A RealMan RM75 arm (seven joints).
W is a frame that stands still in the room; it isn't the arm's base.
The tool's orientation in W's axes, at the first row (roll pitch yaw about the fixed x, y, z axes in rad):
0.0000 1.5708 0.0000
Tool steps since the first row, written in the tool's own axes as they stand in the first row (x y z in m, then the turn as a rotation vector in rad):
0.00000 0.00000 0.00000 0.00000 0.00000 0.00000
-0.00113 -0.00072 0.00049 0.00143 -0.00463 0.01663
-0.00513 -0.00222 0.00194 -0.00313 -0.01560 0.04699
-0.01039 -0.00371 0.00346 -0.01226 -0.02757 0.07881
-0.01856 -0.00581 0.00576 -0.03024 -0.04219 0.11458
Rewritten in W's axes. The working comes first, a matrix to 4 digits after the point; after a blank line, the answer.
The tool's axes in the first row as the columns of a matrix, in W's axes (used below as rounded here):
0.0000 0.0000 1.0000
0.0000 1.0000 0.0000
-1.0000 0.0000 0.0000

0.00000 0.00000 0.00000 0.00000 0.00000 0.00000
0.00049 -0.00072 0.00113 0.01663 -0.00463 -0.00143
0.00194 -0.00222 0.00513 0.04699 -0.01560 0.00313
0.00346 -0.00371 0.01039 0.07881 -0.02757 0.01226
0.00576 -0.00581 0.01856 0.11458 -0.04219 0.03024

